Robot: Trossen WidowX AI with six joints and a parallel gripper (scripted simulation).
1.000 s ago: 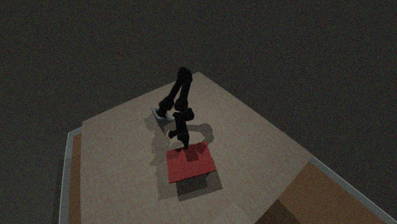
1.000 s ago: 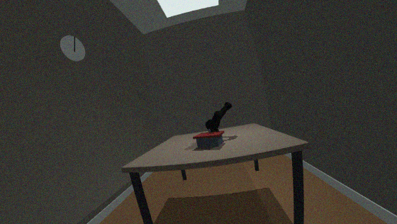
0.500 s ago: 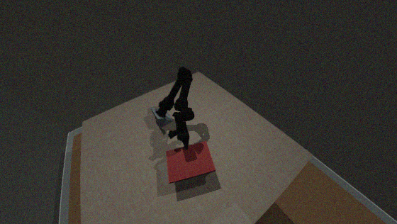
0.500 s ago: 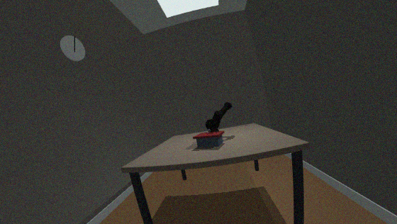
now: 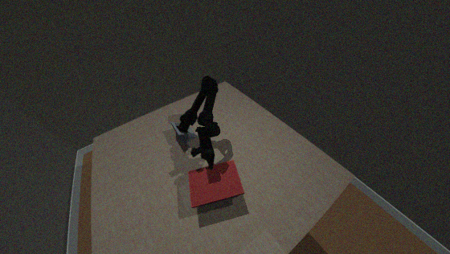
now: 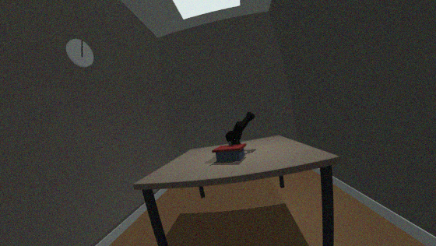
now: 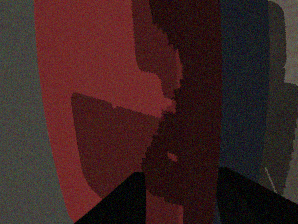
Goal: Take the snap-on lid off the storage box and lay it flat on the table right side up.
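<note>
My gripper tip is 70 mm short of the lid and 30 mm to the left of it. From my gripper tip the other things lie so: blue storage box: 70 mm ahead, 40 mm below, 30 mm to the right.
</note>
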